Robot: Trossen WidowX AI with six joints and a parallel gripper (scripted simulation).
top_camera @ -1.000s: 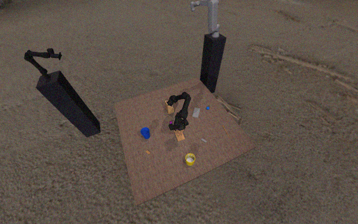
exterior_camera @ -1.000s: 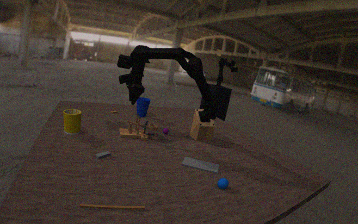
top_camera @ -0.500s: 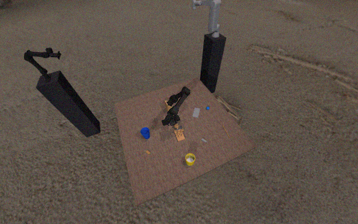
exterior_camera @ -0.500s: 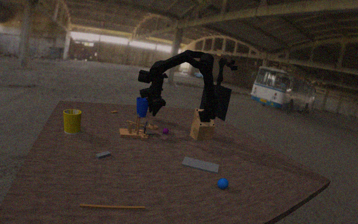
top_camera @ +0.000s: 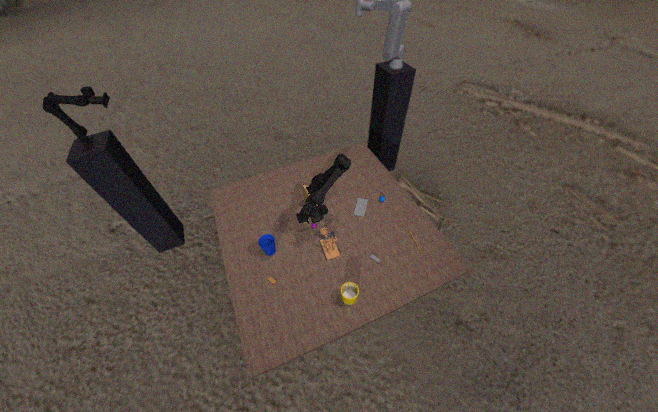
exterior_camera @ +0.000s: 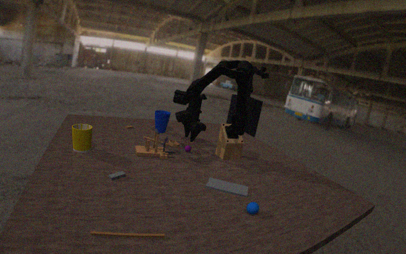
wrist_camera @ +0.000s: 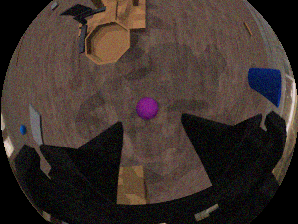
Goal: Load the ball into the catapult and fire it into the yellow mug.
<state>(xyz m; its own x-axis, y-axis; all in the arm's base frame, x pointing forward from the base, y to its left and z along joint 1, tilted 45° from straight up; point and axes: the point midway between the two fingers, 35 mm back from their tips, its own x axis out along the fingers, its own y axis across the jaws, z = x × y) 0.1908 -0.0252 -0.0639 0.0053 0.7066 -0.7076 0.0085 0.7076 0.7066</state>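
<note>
Right now my gripper tip is 5 cm above the small purple ball. From my gripper tip the other things lie so: catapult: 15 cm ahead, 5 cm to the left, 1 cm below; grey slab: 2 cm behind, 35 cm to the left, 6 cm below; blue cup: 5 cm ahead, 31 cm to the right, 3 cm below.
</note>
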